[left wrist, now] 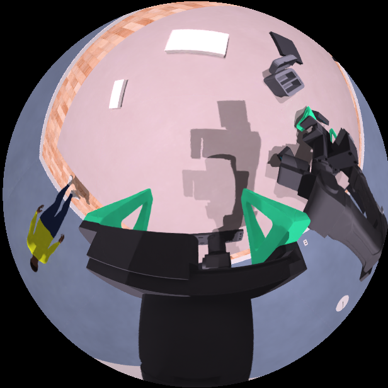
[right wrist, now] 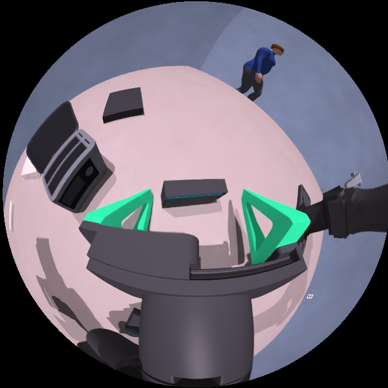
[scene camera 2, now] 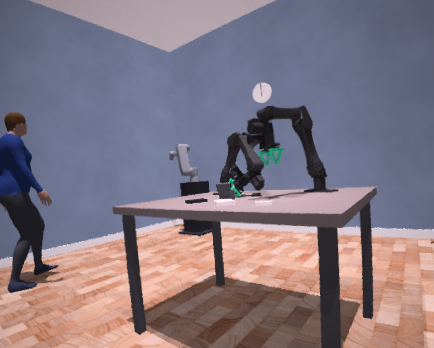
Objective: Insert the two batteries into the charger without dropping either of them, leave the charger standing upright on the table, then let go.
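Places are measured from the left arm's base along level axes (x right, y ahead, z up), in millimetres.
Where they show: left gripper, between the fingertips: (scene camera 2: 271,165); left arm's base, origin of its link: (scene camera 2: 320,191).
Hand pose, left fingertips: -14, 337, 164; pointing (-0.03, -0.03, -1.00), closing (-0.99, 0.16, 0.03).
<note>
Each offset is from my left fingertips to the top centre of the thing, as dx, dy, dz. "*": to the spot under its first point. Level surfaces: height alone.
The grey charger {* +161, +176, -116} (scene camera 2: 226,191) (left wrist: 286,82) (right wrist: 75,170) stands on the table, its slots facing up and showing no battery. A dark battery with a teal stripe (right wrist: 195,190) lies on the table between the spread fingers of my right gripper (scene camera 2: 233,187) (right wrist: 196,193), apart from both; that gripper is open, low over the table beside the charger. A second dark battery (right wrist: 133,321) lies near the bottom of the right wrist view, partly hidden by the gripper body. My left gripper (scene camera 2: 271,163) (left wrist: 196,193) is open and empty, high above the table.
A black slab {+267, +303, -149} (scene camera 2: 196,201) (left wrist: 286,46) (right wrist: 125,103) lies beyond the charger. A large white block {+38, +260, -146} (scene camera 2: 224,202) (left wrist: 197,42) and a smaller white one {-151, +176, -150} (scene camera 2: 263,203) (left wrist: 118,94) lie on the table {dz -164} (scene camera 2: 300,202). The right arm (left wrist: 342,200) reaches close beside the charger.
</note>
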